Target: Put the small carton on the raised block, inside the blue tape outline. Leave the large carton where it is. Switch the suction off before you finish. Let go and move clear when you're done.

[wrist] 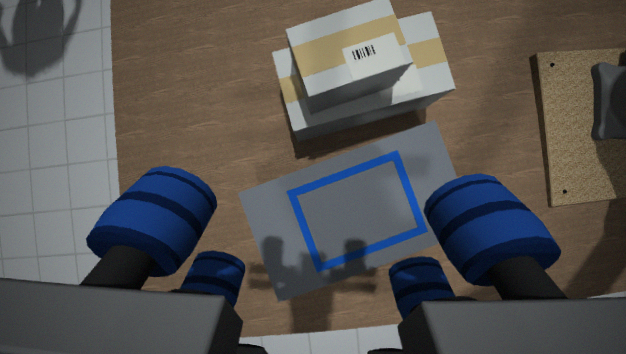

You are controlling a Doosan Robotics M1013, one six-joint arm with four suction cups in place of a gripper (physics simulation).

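Where they show: hand, its tool point: (318,240); arm's base, origin of its link: (624,104).
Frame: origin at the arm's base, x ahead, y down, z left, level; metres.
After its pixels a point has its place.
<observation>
The small carton (325,52) {z 0.018, x 0.733, y -0.163 m}, white with a tan tape band and a barcode label, rests on top of the large carton (426,53) {z -0.037, x 0.544, y -0.085 m} at the upper middle. The large carton is white with a tan band and lies on the table, partly hidden by the small one. The grey raised block (265,205) {z 0.246, x 0.827, y -0.106 m} is below them in the view, with the blue tape outline (345,172) {z 0.187, x 0.693, y -0.106 m} on its top. The outline holds no carton. My gripper (320,230) {z 0.236, x 0.739, y -0.320 m}, with four blue suction cups, holds nothing. It hangs above the block, and the cartons are beyond the cups. The right cups are near the block's right edge in view.
The wooden table (190,100) {z 0.018, x 1.047, y 0.014 m} has white floor tiles (45,150) to its left. A speckled tan board (570,150) {z 0.117, x 0.145, y 0.002 m} with a dark grey part (610,102) {z 0.009, x 0.078, y -0.025 m} on it is at the right. Shadows fall across the block and the table.
</observation>
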